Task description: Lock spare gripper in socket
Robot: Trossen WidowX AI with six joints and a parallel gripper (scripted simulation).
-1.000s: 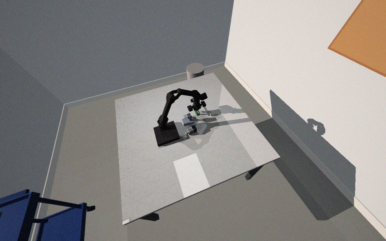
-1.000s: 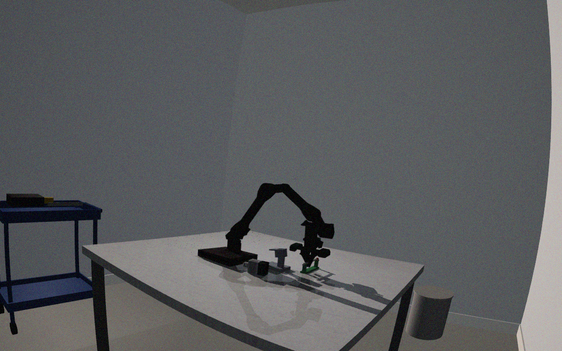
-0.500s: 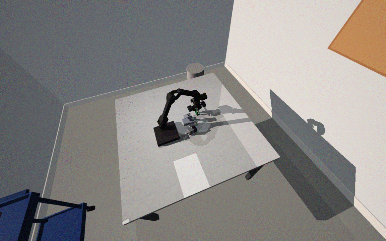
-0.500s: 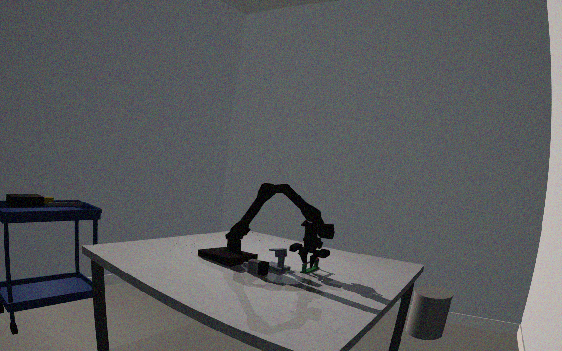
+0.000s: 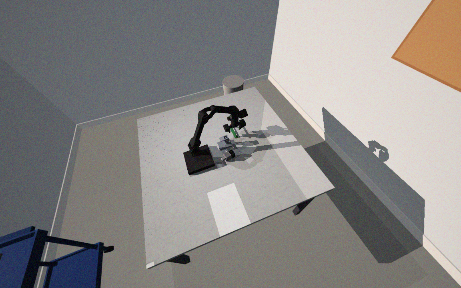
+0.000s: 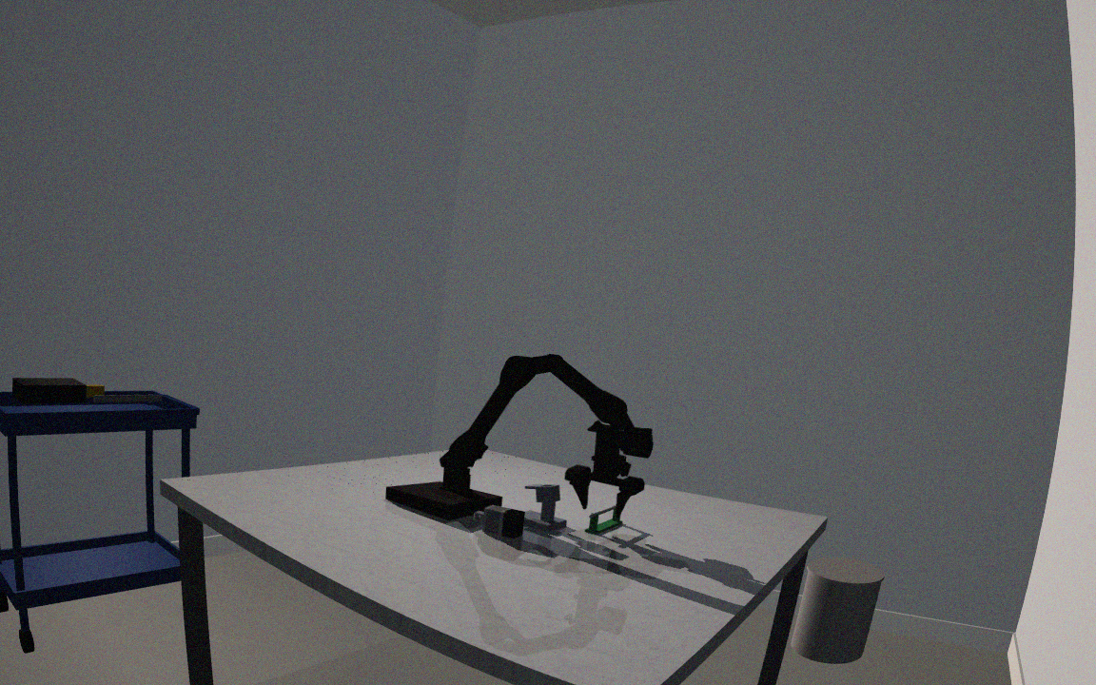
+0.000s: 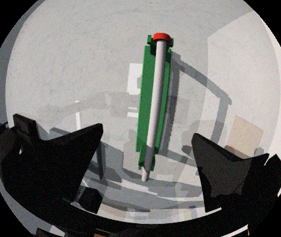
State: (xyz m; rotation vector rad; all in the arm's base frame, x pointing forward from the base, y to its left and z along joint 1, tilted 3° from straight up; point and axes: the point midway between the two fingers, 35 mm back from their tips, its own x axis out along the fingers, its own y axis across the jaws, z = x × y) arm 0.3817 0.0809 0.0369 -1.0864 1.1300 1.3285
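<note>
Now: the green rack 2 cm to the left of my gripper tip and 2 cm below it. The rest, counted from my gripper tip: mount: 12 cm behind, 8 cm to the right, 1 cm above; spare gripper: 14 cm behind, 22 cm to the right, 1 cm below.
</note>
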